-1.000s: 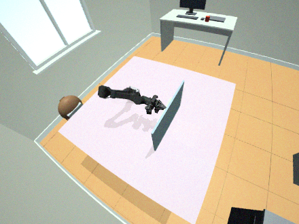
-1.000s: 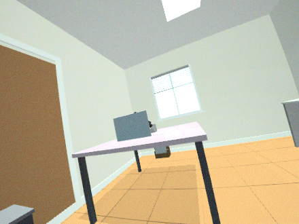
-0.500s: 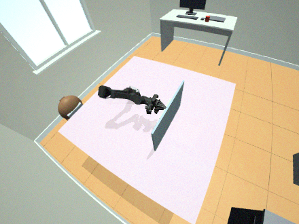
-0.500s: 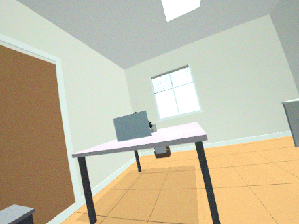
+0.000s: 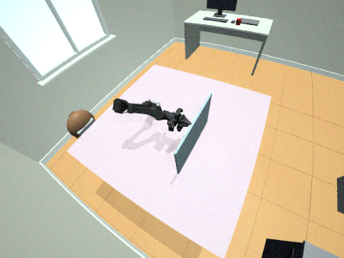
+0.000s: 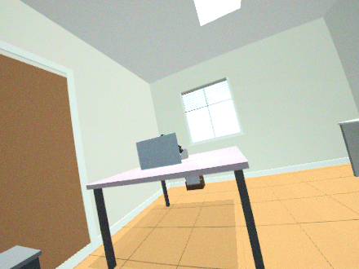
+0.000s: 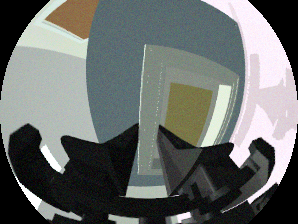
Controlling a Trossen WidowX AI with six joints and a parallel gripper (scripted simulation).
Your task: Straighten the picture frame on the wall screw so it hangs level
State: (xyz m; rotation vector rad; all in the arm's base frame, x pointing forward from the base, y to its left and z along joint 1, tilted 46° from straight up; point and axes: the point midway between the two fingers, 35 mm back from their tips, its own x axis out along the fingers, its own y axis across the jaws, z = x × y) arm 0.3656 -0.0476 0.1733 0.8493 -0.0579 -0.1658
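Right now the picture frame is 50 mm below my gripper tip and 10 mm ahead of it. Also, from my gripper tip: grey-blue wall panel 60 mm below, 20 mm ahead, 10 mm to the right.
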